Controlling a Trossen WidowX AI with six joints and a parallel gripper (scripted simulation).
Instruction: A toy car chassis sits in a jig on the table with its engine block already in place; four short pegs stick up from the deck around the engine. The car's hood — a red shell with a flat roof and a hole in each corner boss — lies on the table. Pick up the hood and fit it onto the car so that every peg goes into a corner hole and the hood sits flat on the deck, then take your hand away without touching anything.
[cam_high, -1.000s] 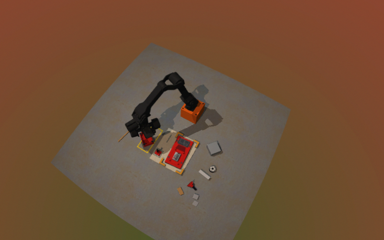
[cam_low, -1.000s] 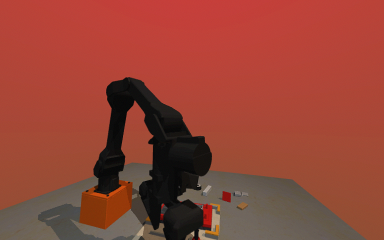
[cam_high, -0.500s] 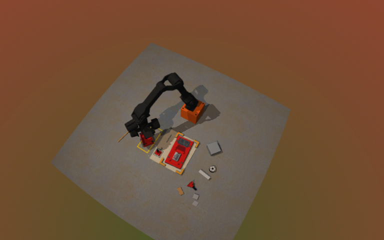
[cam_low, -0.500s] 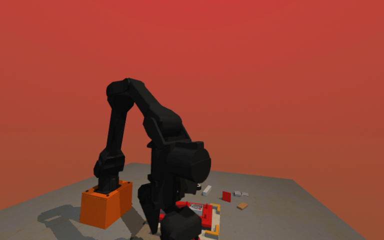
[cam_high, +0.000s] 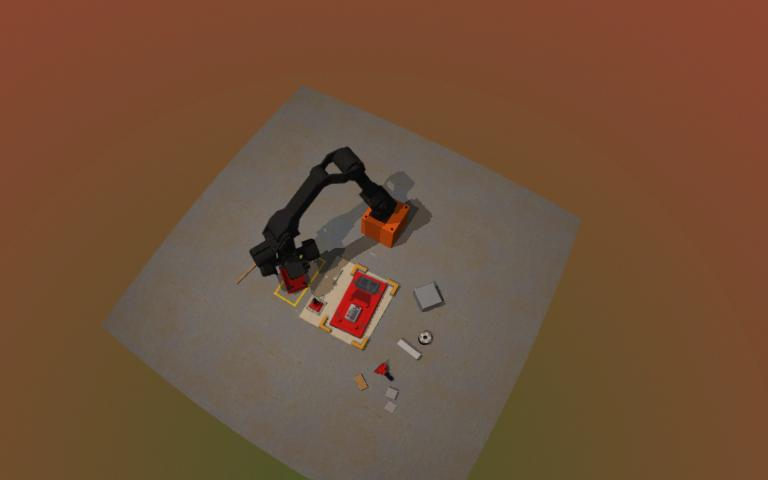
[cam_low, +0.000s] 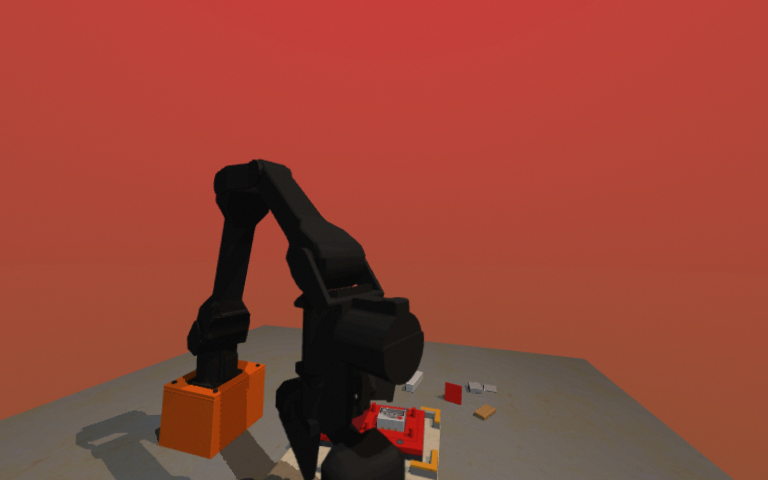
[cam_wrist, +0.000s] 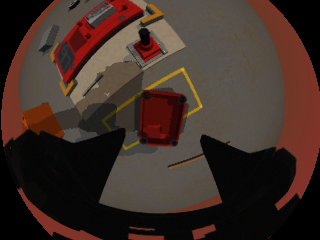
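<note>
Right now my gripper tip is 7 cm above the red hood. Also, from my gripper tip: thin wooden stick (3 cm ahead, 14 cm to the right, 7 cm below); tan tile (18 cm ahead, 37 cm to the left, 7 cm below); grey engine block (1 cm ahead, 24 cm to the left, 5 cm below).
</note>
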